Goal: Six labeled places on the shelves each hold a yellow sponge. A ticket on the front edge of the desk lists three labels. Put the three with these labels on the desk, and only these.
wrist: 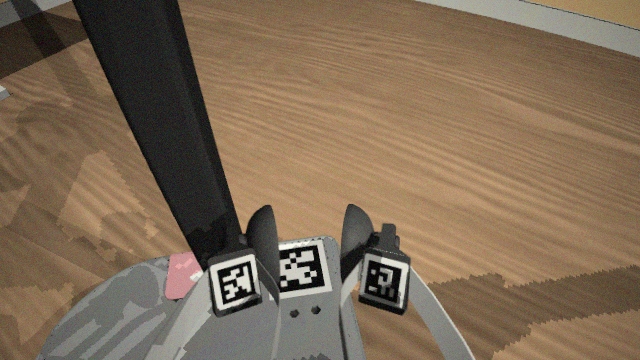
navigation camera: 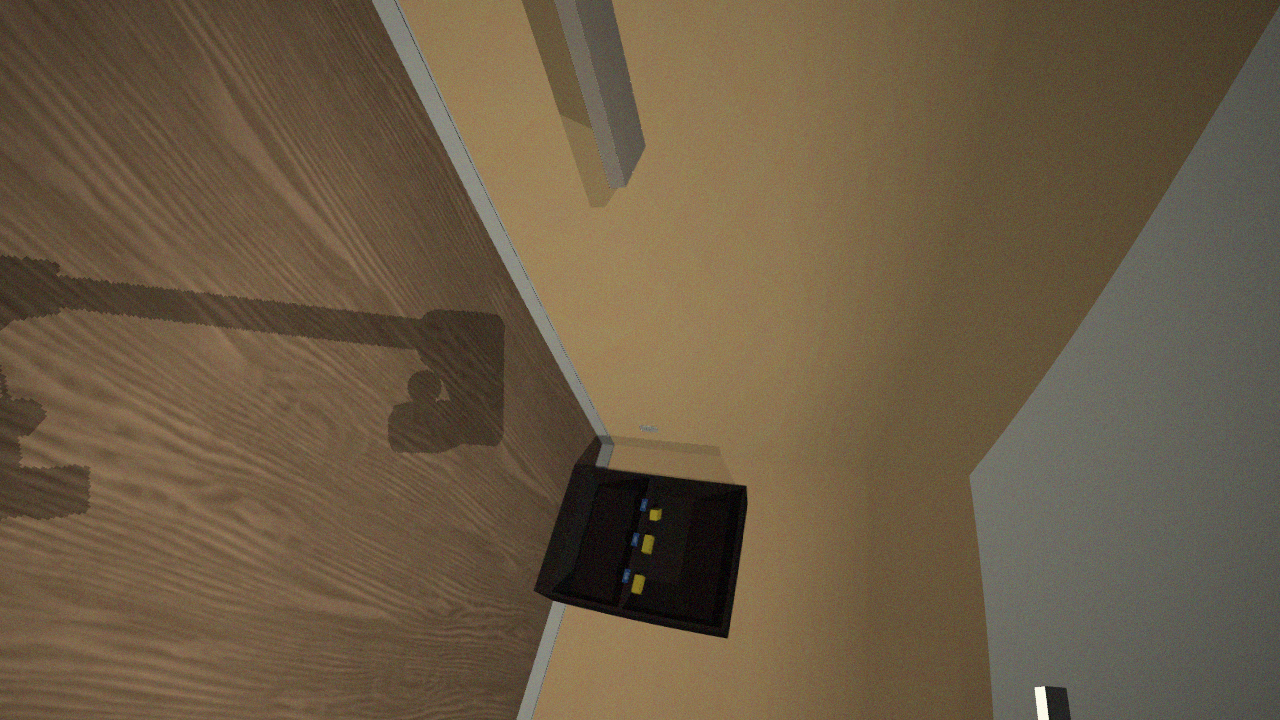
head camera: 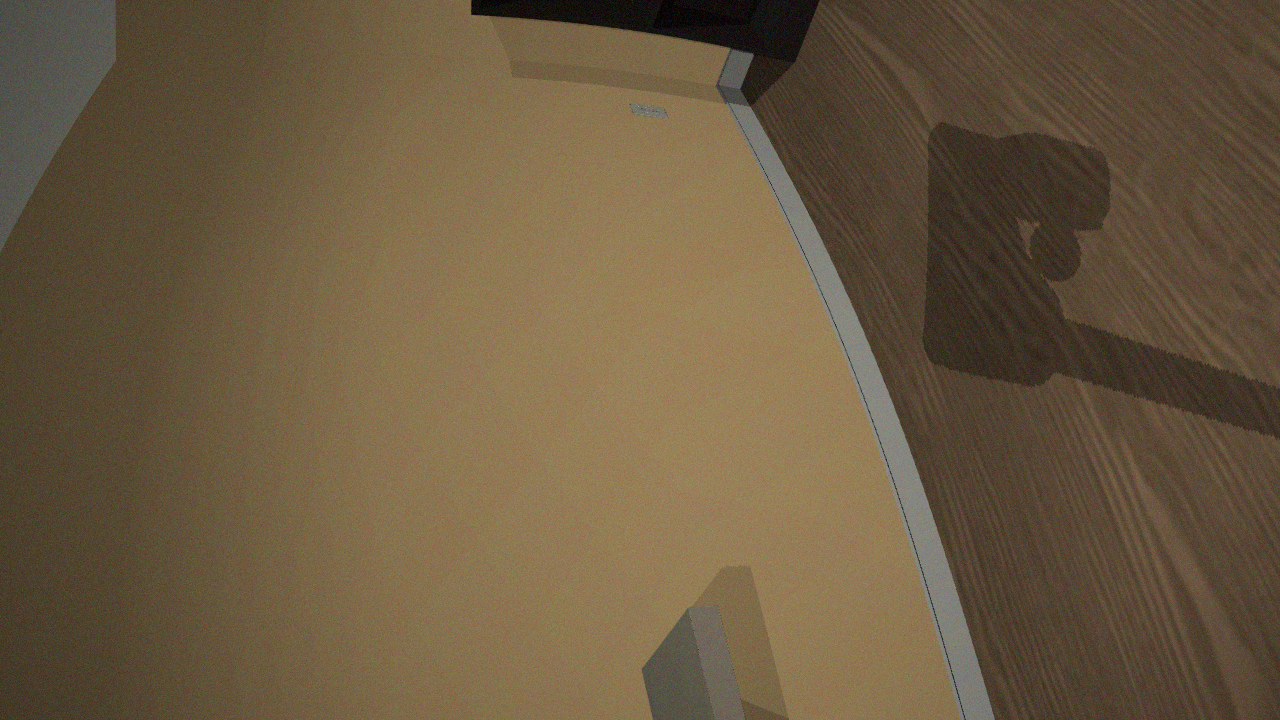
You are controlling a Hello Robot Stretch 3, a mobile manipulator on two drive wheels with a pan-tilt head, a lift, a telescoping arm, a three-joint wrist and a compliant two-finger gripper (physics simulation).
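Frame: origin at the robot's base, x ahead, y left, z up, level; metres.
Where they show: gripper, fingertip midpoint: (wrist: pixel 310 231).
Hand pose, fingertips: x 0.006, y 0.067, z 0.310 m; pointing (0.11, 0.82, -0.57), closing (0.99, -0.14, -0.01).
Note:
After its pixels a point has its place.
In the navigation camera view three yellow sponges (navigation camera: pixel 655 514) @(x 2.571, y -1.030, z 0.550 m) (navigation camera: pixel 647 543) @(x 2.453, y -1.165, z 0.543 m) (navigation camera: pixel 637 584) @(x 2.291, y -1.344, z 0.543 m) sit in a row on the middle board of a small black shelf (navigation camera: pixel 737 564) @(x 2.458, y -1.212, z 1.060 m), each beside a blue label (navigation camera: pixel 643 505) @(x 2.492, y -0.952, z 0.499 m) (navigation camera: pixel 634 539) @(x 2.359, y -1.107, z 0.495 m) (navigation camera: pixel 625 575) @(x 2.223, y -1.261, z 0.495 m). The writing on the labels is too small to read. A dark corner of this shelf (head camera: pixel 769 35) @(x 2.612, y -0.884, z 0.100 m) shows at the top of the head camera view. My gripper (wrist: pixel 310 231) @(x 0.006, y 0.067, z 0.310 m) is open and empty above the wooden floor. The desk's surface and the ticket do not show in these views.
A grey bar-like panel (head camera: pixel 702 662) @(x 1.233, y 0.534, z 0.770 m) (navigation camera: pixel 601 89) @(x 1.105, y 0.668, z 0.772 m) stands out from the yellow wall (head camera: pixel 537 358) @(x 2.046, y 0.155, z 0.859 m) (navigation camera: pixel 760 268) @(x 1.884, y 0.300, z 1.124 m). A white baseboard (head camera: pixel 859 358) @(x 2.076, y 0.110, z 0.053 m) (navigation camera: pixel 501 232) @(x 1.705, y 0.442, z 0.069 m) (wrist: pixel 560 27) @(x 1.077, y 1.002, z 0.028 m) runs along the wooden floor (head camera: pixel 1118 537) @(x 1.035, y 0.347, z 0.000 m) (navigation camera: pixel 223 582) @(x 0.572, y -0.601, z 0.001 m) (wrist: pixel 400 140) @(x 0.256, y 0.487, z 0.000 m). A dark post (wrist: pixel 155 115) rises left of the gripper.

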